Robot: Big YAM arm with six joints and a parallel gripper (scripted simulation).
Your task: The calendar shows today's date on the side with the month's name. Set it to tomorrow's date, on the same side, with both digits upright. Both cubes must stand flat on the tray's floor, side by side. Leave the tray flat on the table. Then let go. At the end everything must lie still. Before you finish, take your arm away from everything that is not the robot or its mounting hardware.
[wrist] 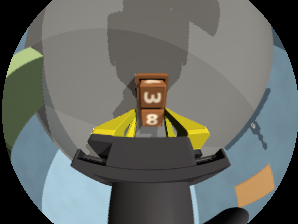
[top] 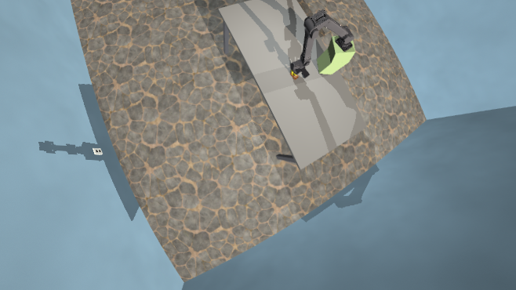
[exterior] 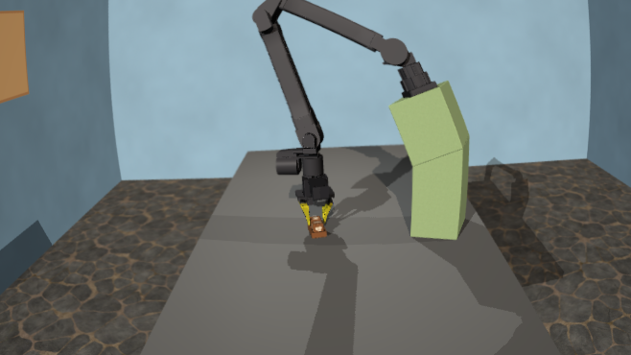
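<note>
Right now the brown number cube is right at my hand. The rest, counted from my hand: calendar tray (2 cm to the left, 2 cm below).
</note>
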